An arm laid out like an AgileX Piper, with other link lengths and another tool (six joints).
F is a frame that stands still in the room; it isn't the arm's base.
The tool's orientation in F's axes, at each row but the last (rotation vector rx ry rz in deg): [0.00, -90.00, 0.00]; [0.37, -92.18, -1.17]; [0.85, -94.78, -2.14]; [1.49, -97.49, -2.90]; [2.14, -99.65, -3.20]
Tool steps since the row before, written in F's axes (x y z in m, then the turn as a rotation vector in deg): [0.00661, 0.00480, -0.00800, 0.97, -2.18, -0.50]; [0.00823, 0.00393, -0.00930, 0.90, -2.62, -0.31]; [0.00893, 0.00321, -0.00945, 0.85, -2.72, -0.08]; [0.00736, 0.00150, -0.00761, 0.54, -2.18, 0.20]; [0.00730, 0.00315, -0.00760, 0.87, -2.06, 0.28]
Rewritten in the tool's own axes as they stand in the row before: [-0.00800, 0.00480, -0.00661, -0.50, -2.18, -0.97]; [-0.00967, 0.00384, -0.00783, -0.30, -2.62, -0.91]; [-0.01026, 0.00301, -0.00806, -0.06, -2.71, -0.88]; [-0.00857, 0.00122, -0.00628, 0.23, -2.16, -0.60]; [-0.00889, 0.00275, -0.00587, 0.25, -2.03, -0.94]
